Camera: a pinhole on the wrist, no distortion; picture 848 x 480 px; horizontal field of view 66.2 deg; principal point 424.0 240.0 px. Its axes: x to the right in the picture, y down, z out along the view. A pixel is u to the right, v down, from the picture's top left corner.
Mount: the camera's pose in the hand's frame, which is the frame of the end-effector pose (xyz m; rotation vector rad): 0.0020 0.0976 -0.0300 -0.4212 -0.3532 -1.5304
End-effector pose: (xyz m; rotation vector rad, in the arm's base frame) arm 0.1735 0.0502 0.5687 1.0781 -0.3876 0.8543
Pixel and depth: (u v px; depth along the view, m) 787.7 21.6 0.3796
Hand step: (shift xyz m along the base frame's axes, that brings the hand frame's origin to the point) -0.0888 -0.3889 0.1693
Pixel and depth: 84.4 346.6 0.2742
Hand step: -0.2194 -0.0298 0.3146
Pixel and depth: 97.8 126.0 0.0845
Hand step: -0.1377 0.0096 0.1109
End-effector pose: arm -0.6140 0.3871 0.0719 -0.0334 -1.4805 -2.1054
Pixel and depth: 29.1 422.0 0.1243
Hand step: 0.0546 -0.0326 0.2214
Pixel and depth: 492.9 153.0 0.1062
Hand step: 0.0491 0.0316 0.1433
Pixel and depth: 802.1 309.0 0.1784
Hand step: -0.0346 0.1193 0.1562
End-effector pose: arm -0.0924 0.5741 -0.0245 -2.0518 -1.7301 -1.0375
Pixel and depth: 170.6 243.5 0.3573
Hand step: 0.4415 0.0464 -0.0506
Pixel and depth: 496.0 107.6 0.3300
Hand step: 0.3042 0.0767 -0.1796
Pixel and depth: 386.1 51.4 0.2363
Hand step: 0.2669 0.0073 -0.1082
